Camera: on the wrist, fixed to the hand. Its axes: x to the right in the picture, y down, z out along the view.
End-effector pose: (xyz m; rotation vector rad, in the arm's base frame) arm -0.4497 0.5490 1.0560 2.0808 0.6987 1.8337
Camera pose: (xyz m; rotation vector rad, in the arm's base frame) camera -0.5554 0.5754 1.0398 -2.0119 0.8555 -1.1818
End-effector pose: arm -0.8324 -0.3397 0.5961 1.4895 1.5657 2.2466
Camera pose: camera -0.9196 -0.3899 0.5512 -1.9443 -0.1134 -1.1177
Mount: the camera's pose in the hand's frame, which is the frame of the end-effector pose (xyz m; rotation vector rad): -0.0080 -0.0485 -0.0986 0.0531 -0.2879 1.5241
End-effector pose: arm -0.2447 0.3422 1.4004 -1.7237 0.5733 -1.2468
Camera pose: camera -0.3443 0.3328 1.4465 -0.8701 1.2721 0.0794
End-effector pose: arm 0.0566 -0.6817 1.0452 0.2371 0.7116 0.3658
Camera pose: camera -0.0034 -0.7204 0.9613 0.8555 0.1241 1.7173
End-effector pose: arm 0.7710 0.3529 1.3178 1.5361 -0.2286 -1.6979
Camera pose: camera 0.8374 0.4267 1.2700 0.6497 -1.2188 -0.6108
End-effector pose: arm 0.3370 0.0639 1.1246 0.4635 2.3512 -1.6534
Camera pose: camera 0.3252 0.1405 1.2029 1.3943 1.0217 -0.8529
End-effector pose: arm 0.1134 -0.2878 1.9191 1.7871 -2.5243 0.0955
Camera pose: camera 0.1621 -0.2887 2.0179 0.4207 2.8614 0.0502
